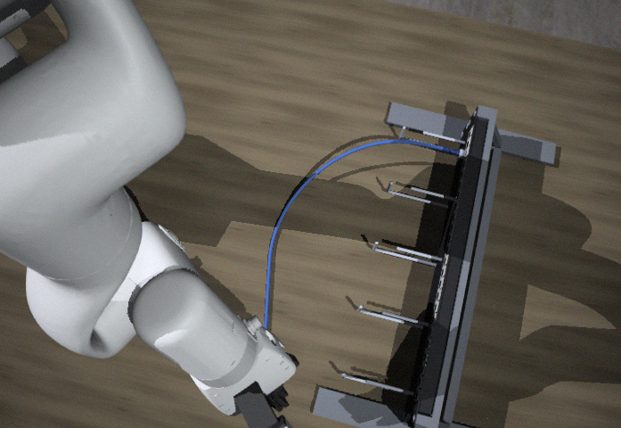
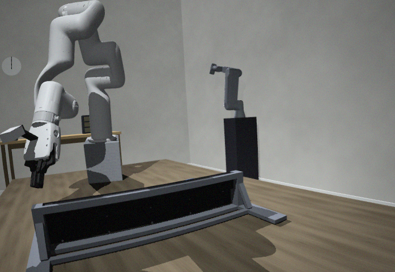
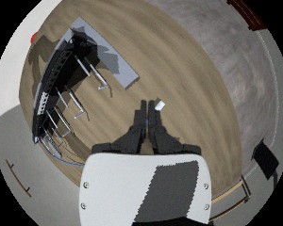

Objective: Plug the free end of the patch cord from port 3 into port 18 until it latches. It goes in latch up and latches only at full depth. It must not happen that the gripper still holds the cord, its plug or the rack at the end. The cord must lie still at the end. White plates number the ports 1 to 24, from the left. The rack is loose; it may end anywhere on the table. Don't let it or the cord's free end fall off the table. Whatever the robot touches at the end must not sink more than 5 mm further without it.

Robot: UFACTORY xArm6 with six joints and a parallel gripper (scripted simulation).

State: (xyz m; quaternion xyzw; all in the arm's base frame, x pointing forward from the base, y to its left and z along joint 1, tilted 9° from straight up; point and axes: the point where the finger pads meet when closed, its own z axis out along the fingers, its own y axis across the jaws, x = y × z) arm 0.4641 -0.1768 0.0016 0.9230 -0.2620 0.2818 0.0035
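Now: hand 11 cm above the plug, 2 cm past it and 1 cm to the left of it.
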